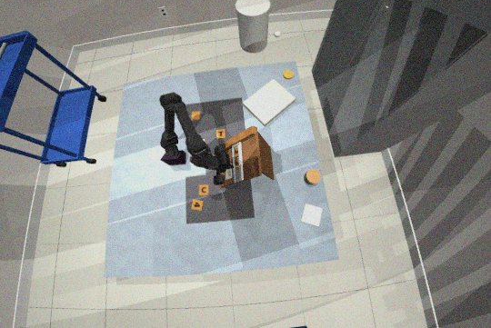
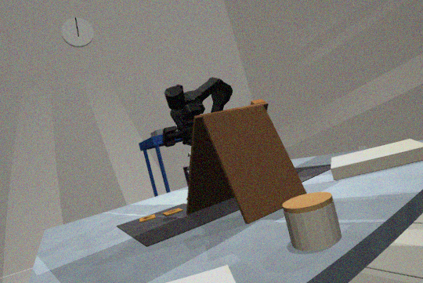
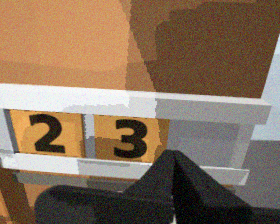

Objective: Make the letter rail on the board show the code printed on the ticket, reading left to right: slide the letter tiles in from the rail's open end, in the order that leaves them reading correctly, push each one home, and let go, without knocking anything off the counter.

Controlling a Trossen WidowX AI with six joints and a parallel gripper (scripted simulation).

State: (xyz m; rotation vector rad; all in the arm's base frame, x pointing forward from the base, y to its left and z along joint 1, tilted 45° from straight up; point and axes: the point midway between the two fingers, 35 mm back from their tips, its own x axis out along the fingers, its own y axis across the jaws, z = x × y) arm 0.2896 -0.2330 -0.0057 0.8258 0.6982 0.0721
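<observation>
Now: gripper tip 30 mm past the white ticket, 10 mm to the right of it and 100 mm above it. From my gripper tip the other things lie so: cream slab: 310 mm ahead, 420 mm to the left, 170 mm below; tan-lidded jar: 410 mm ahead, 120 mm to the right, 160 mm below; white card: 360 mm ahead, 320 mm to the right, 190 mm below.
</observation>
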